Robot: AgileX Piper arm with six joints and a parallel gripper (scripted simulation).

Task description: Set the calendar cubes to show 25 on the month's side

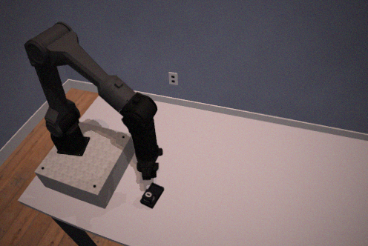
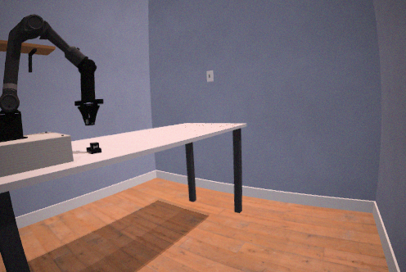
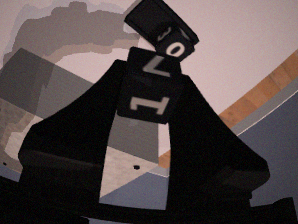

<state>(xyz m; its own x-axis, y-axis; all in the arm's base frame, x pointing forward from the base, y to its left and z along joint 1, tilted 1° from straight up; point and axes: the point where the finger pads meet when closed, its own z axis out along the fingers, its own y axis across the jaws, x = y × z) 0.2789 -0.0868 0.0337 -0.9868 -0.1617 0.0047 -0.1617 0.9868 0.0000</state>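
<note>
The cube is right at my hand.
</note>
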